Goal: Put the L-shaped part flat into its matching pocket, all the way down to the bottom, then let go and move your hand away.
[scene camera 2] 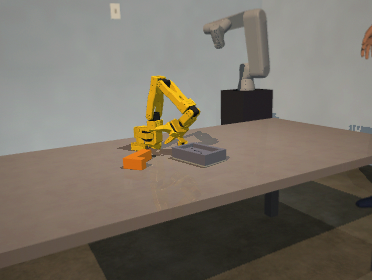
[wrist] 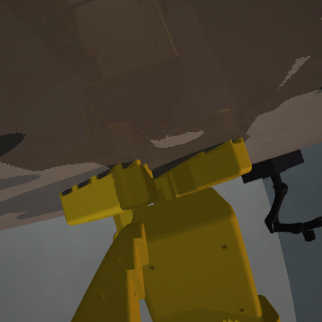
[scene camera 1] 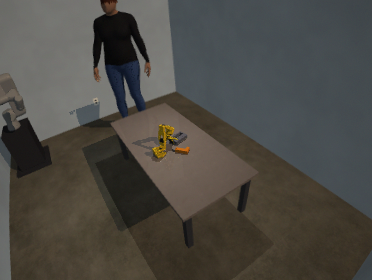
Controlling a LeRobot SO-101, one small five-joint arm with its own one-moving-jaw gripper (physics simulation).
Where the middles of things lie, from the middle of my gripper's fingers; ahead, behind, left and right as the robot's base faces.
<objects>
The grey pocket block (scene camera 2: 198,154) is 90 mm ahead of my hand, 50 mm to the left of it and 70 mm below it.
</objects>
